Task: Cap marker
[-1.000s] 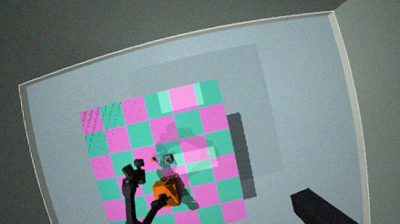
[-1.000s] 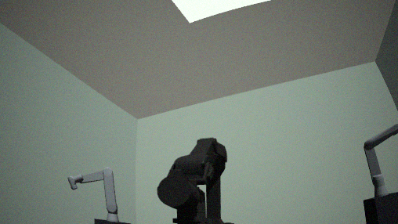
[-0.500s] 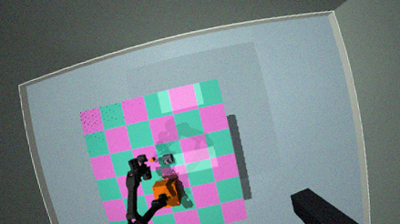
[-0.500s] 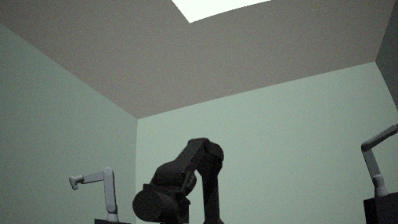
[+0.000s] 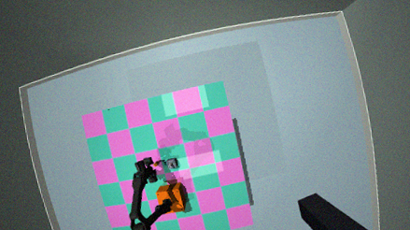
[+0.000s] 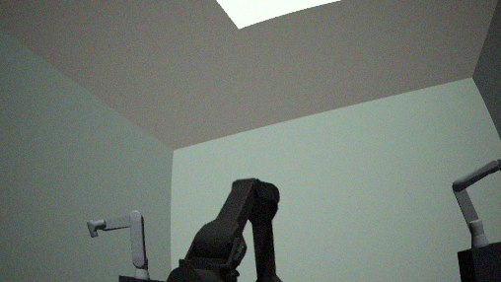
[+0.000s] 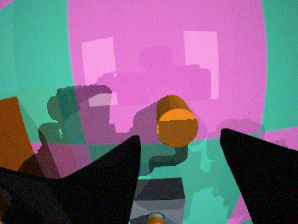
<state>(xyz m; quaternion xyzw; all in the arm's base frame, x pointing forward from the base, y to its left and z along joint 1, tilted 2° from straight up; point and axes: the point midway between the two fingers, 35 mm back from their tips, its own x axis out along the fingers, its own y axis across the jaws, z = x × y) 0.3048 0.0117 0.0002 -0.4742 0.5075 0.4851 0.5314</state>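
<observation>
My gripper tip is now 4 cm above the orange cap. From my gripper tip the other things lie so: grey holder block: 13 cm to the right, 5 cm below, 3 cm behind.
</observation>
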